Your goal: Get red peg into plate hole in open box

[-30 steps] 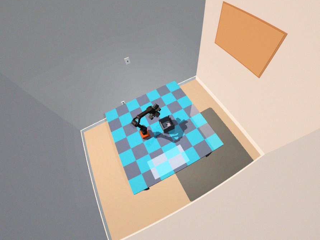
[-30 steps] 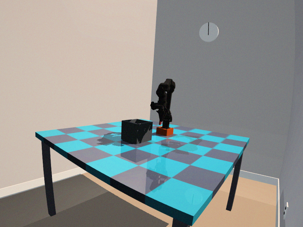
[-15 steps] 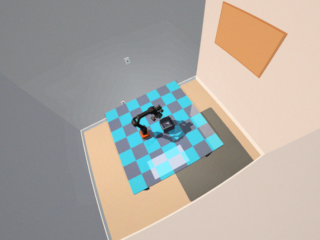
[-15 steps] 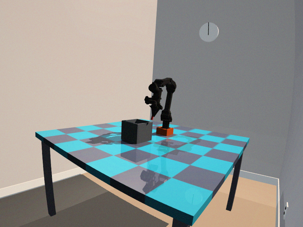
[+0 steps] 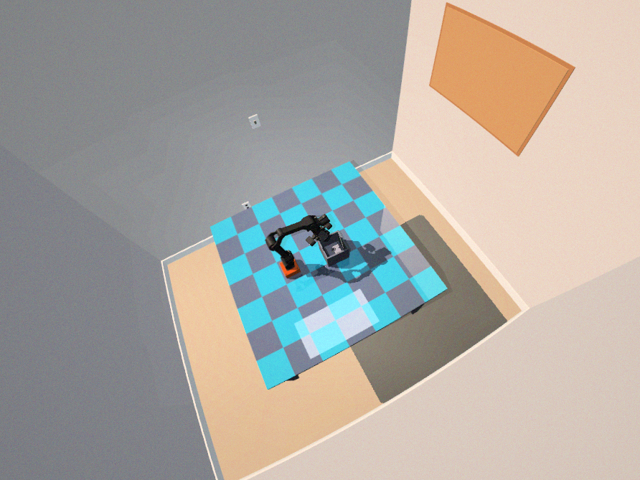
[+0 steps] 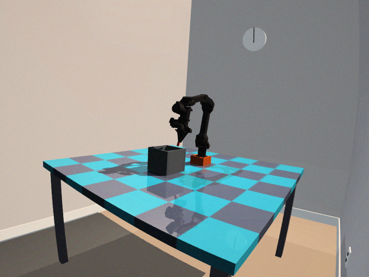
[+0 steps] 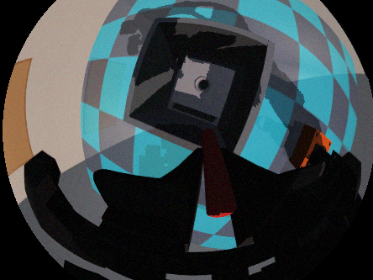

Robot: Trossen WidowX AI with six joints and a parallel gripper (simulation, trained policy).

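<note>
The grey plate is 130 mm below my gripper tip, 60 mm to the right of it and 40 mm ahead of it. Round my gripper tip: red peg (20 mm above).
</note>
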